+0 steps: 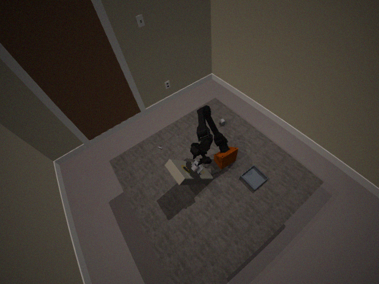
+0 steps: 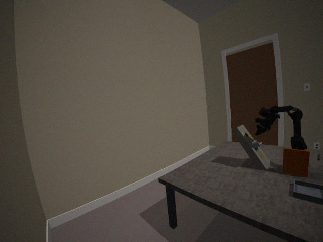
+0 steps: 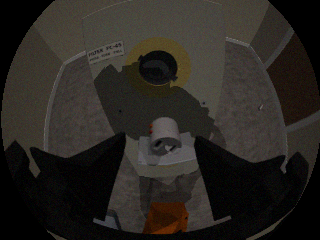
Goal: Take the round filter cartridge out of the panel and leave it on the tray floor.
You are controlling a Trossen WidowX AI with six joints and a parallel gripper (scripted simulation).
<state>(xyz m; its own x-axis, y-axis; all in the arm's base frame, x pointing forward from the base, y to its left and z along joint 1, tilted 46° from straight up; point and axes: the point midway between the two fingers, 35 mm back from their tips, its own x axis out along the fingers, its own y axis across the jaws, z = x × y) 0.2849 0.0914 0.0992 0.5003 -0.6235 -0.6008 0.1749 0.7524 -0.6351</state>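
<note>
The round filter cartridge is 1 cm ahead of my gripper tip and 7 cm below it. Also, from my gripper tip: service panel (5 cm ahead, 1 cm to the right, 9 cm below); grey tray (33 cm behind, 29 cm to the left, 26 cm below).
</note>
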